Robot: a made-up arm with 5 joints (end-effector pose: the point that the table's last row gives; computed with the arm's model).
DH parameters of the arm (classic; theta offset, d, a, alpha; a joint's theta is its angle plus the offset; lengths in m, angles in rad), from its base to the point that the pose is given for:
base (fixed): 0.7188 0 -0.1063 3.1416
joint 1: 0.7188 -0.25 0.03 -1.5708
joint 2: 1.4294 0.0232 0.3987 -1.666
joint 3: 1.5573 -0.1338 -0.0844 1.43
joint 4: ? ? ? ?
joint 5: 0 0.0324 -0.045 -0.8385
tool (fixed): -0.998 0.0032 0 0
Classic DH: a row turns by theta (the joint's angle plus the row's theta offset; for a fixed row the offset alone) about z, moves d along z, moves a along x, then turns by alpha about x.
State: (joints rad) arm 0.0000 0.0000 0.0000 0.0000 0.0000
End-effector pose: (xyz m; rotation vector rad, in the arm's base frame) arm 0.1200 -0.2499 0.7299 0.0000 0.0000 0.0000
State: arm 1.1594 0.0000 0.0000 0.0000 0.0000
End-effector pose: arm -0.1649 -0.3252 0.7299 -0.0001 0.0000 -1.1594
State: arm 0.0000 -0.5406 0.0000 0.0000 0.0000
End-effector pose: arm 0.3427 -0.2499 0.5740 0.0000 0.5406 0.0001
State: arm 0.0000 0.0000 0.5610 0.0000 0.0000
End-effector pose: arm 0.1359 -0.1744 0.7908 -0.5529 0.0533 0.0788
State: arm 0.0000 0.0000 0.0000 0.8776 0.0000
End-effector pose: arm 0.1697 -0.2359 0.7299 0.0000 0.0000 0.8776
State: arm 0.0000 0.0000 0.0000 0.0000 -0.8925
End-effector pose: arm 0.1109 -0.2219 0.7553 -0.5578 0.3597 -0.5967
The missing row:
joint 4: -0.4766 0.0791 -0.0108 0.8385
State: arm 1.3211 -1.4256 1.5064 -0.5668 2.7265
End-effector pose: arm 0.0968 -0.5820 0.0784 1.7870 -0.1613 0.3048
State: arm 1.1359 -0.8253 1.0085 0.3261 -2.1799
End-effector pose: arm 0.1771 -0.5395 0.4445 -2.2999 1.6822 -0.6551
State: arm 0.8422 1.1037 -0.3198 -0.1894 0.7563
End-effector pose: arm -0.3998 -0.0134 0.5872 -0.0980 -1.5427 -0.0278
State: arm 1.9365 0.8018 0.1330 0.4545 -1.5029
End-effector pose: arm -0.1055 0.1779 0.7413 -1.0646 0.6714 -2.7497
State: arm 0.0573 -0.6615 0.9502 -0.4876 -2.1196
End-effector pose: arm 0.4298 -0.0753 0.5277 -2.4794 0.4683 -1.6400
